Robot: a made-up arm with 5 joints.
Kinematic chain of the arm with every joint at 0, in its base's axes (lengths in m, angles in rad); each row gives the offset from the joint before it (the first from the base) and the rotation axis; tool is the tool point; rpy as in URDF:
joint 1: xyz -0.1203 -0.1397 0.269 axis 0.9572 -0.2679 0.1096
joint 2: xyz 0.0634 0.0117 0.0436 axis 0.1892 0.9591 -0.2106
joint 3: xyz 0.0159 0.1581 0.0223 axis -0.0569 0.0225 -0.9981
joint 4: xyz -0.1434 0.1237 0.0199 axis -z
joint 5: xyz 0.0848 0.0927 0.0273 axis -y
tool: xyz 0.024 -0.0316 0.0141 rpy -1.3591 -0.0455 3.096
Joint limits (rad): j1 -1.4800..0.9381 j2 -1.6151..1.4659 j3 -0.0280..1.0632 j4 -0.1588..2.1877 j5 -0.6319..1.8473
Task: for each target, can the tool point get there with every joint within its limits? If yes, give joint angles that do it. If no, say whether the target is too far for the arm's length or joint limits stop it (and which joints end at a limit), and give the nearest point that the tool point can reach.
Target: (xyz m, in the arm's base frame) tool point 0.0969 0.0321 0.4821
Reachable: yes | joints 0.6473 0.9154 0.9322 0.5586 0.7566
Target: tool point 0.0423 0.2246 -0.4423
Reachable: no: too far | nearest point -0.0061 0.0388 -0.0929 | short by 0.399 m
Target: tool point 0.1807 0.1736 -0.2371
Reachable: no: too far | nearest point 0.0866 0.0570 -0.0535 | short by 0.237 m
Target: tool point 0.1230 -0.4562 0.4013
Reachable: no: joint limits stop it (at a limit: joint 1, joint 2, joint 3, joint 4) | nearest point -0.0021 -0.2143 0.5318 | short by 0.302 m
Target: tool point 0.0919 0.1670 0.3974
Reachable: yes | joints 0.0224 0.8619 0.2536 0.2352 0.9649
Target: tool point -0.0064 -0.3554 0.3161
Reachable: no: joint limits stop it (at a limit: joint 1, joint 2, joint 3) | nearest point -0.0110 -0.2040 0.5193 | short by 0.253 m
